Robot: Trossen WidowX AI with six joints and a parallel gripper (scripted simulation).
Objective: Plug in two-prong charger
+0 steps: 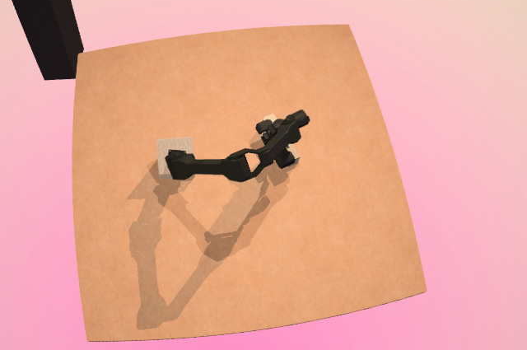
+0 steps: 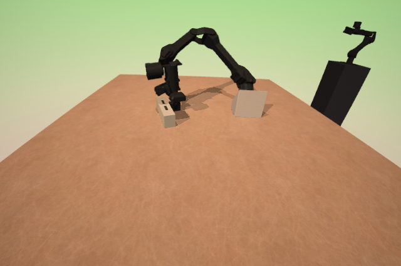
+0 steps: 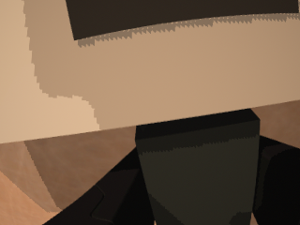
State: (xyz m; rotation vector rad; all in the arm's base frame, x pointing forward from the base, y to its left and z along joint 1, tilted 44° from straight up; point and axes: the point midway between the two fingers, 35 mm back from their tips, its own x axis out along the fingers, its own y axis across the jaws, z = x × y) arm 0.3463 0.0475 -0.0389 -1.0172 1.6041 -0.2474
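Right now the black two-prong charger is 1 cm to the left of my gripper tip, 1 cm ahead of it and 1 cm above it.
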